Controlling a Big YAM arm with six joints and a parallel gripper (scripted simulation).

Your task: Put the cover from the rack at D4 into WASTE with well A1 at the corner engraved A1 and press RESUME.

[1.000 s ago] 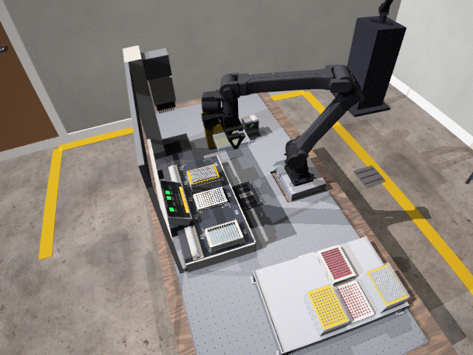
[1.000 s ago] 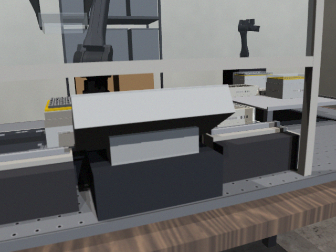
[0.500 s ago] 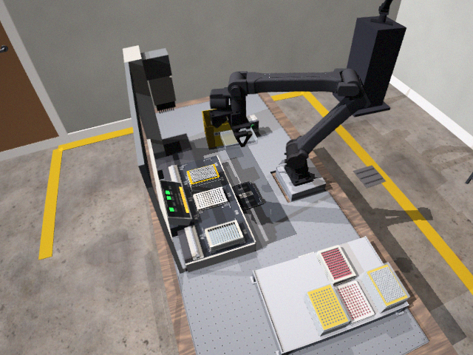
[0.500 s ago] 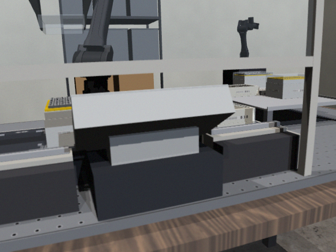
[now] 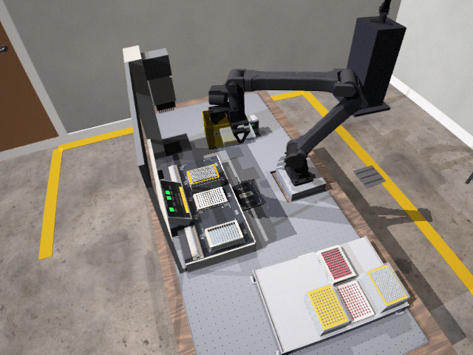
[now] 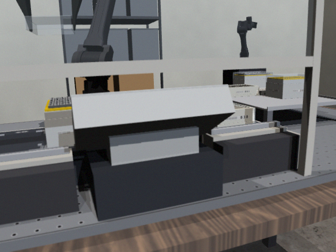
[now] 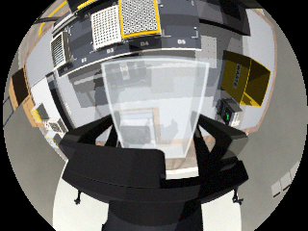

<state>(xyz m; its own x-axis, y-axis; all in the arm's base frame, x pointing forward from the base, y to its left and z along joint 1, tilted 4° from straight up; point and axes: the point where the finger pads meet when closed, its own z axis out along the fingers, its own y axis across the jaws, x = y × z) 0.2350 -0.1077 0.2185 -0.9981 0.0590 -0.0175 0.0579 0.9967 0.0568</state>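
My gripper is now 330 mm to the left of the yellow waste bin, 220 mm above it and 10 mm short of it. From my hand the other things lie so: white well plate: 200 mm below, 170 mm ahead, 120 mm to the left; clear cover: 10 mm above; resume box: 280 mm to the right, 200 mm below, 150 mm behind.
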